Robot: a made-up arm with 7 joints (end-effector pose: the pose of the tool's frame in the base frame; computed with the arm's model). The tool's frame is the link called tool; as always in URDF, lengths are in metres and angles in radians.
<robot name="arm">
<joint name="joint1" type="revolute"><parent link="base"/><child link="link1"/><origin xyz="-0.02 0.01 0.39" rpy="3.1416 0 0"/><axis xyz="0 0 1"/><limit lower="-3.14" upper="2.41"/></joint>
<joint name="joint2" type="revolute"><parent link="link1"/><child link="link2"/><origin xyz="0.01 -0.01 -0.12" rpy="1.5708 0 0"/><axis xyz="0 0 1"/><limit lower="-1.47" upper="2.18"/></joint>
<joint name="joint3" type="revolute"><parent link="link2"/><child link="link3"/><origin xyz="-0.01 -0.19 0.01" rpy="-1.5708 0 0"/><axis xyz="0 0 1"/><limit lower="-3.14" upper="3.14"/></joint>
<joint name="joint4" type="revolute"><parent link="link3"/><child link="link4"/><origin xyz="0.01 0 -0.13" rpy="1.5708 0 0"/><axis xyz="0 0 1"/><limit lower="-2.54" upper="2.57"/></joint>
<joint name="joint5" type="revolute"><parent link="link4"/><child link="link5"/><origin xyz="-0.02 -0.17 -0.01" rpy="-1.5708 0 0"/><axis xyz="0 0 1"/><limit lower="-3.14" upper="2.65"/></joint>
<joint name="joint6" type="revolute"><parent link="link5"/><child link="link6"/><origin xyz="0.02 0.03 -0.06" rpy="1.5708 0 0"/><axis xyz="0 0 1"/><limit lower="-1.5" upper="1.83"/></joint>
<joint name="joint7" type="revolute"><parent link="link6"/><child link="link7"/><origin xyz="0.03 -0.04 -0.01" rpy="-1.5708 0 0"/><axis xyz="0 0 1"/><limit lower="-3.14" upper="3.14"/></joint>
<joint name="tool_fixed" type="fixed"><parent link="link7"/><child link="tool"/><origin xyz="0 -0.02 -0.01" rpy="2.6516 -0.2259 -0.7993"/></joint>
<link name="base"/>
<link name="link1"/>
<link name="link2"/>
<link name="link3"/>
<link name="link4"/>
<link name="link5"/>
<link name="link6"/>
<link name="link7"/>
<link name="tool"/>
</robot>
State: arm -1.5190 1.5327 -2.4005 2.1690 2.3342 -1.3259 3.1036
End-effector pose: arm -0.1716 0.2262 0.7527 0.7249 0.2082 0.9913
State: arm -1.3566 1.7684 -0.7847 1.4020 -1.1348 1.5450 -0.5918
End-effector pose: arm -0.1601 0.3533 0.3306 -0.9550 -0.9198 0.9566
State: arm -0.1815 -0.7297 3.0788 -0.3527 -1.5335 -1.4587 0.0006
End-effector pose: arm -0.3429 0.0139 0.9807 -1.5038 -0.5976 -1.0733
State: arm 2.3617 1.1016 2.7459 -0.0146 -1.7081 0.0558 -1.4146
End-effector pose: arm -0.4110 -0.3591 0.7952 0.8312 0.1214 -0.8842
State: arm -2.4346 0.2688 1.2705 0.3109 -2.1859 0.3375 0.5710
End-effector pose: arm -0.1895 0.1641 1.0561 0.4999 0.0584 -2.4680
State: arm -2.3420 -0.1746 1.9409 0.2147 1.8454 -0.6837 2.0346
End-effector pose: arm 0.0509 -0.1009 1.1231 -0.3792 -0.0366 -2.5500
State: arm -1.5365 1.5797 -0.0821 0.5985 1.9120 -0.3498 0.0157
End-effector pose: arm 0.0023 0.6037 0.3814 -2.8214 0.4368 0.5923
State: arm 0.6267 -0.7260 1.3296 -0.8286 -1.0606 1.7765 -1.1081
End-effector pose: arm -0.1962 0.3116 0.8723 0.1199 0.2854 0.5558
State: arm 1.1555 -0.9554 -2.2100 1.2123 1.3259 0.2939 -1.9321
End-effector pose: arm 0.0415 0.5100 0.6938 -0.5873 1.7030 1.5662
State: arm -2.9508 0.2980 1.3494 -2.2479 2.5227 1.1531 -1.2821
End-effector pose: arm -0.0271 -0.1198 0.6166 2.5321 -1.4267 1.0705
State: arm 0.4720 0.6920 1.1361 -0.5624 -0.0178 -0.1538 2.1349
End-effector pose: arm 0.2878 -0.0415 1.0296 -0.7261 0.2984 -2.6949
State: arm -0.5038 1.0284 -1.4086 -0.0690 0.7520 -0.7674 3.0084
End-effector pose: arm 0.4850 0.2278 0.7889 -0.3431 1.1217 -1.0820
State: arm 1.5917 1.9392 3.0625 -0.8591 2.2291 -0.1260 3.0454
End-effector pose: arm 0.0236 -0.3131 0.1158 -0.5995 -2.9655 -0.1507
